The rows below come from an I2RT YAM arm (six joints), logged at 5 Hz.
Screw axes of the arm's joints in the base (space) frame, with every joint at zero. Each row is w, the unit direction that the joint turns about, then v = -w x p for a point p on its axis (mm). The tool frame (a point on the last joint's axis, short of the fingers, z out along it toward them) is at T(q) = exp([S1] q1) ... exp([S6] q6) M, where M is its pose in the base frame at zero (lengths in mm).
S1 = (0, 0, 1, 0, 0, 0)
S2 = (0, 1, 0, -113.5, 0, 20)
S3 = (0, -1, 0, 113.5, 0, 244)
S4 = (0, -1, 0, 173.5, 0, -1)
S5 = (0, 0, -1, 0, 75, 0)
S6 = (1, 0, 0, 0, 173.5, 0)
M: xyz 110.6 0 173.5 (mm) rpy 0 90 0 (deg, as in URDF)
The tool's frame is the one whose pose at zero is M.
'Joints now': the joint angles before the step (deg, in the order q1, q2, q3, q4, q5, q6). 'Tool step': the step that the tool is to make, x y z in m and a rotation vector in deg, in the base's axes. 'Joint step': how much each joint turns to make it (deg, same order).
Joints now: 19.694, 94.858, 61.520, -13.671, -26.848, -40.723
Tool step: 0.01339, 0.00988, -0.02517, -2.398, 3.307, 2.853
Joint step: 0.698, 6.437, 2.783, -1.486, -0.545, -2.658
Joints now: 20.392, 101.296, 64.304, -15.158, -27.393, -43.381
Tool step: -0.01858, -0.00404, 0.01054, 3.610, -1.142, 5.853
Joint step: -0.088, -4.557, -3.325, -0.561, -6.023, -3.271
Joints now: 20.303, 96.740, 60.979, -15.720, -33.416, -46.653
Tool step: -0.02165, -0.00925, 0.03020, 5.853, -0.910, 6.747
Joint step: -0.971, -6.813, -0.817, -5.288, -8.893, -3.474
